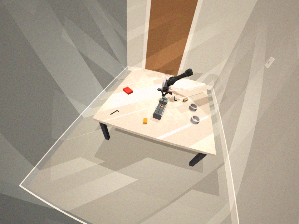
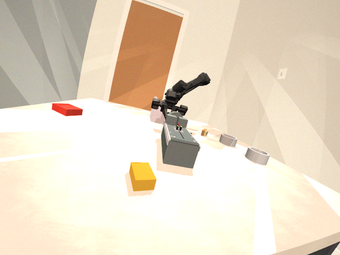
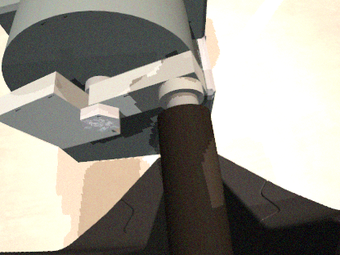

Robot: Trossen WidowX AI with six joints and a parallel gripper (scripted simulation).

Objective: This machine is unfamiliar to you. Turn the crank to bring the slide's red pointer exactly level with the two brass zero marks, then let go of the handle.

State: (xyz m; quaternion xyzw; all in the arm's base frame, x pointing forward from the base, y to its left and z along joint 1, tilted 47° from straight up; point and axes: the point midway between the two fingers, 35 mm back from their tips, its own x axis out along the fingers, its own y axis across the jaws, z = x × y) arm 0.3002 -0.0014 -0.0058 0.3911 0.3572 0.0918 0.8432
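My gripper tip is 140 mm short of the red pointer, 10 mm to the right of it and 10 mm below it. Also, from my gripper tip: dark brown crank handle (20 mm behind, 30 mm above); yellow block (370 mm ahead, 120 mm to the right, 60 mm below); tan block (140 mm behind, 310 mm to the left, 60 mm below).
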